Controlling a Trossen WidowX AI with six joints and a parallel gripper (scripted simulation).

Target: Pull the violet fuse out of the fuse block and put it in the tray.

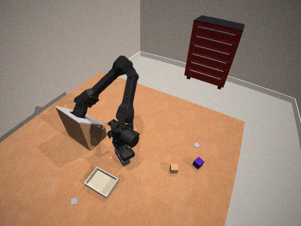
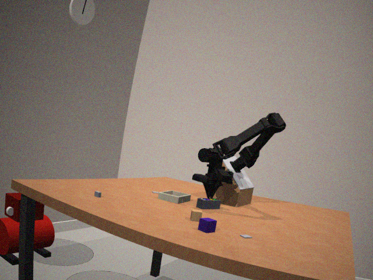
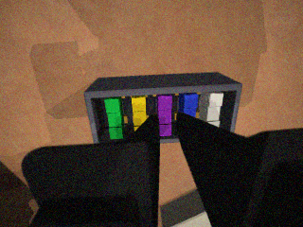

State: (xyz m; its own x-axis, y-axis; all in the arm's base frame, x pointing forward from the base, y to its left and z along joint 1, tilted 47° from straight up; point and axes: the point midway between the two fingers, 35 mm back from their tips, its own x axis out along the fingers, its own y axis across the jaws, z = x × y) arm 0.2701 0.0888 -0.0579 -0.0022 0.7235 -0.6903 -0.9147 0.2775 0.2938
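My gripper tip is now 2 cm above the violet fuse. The rest, counted from my gripper tip: cream tray: 17 cm to the right, 4 cm below, 1 cm ahead; then purple cube: 36 cm ahead, 18 cm to the left, 3 cm below; then tan cube: 26 cm ahead, 9 cm to the left, 3 cm below.
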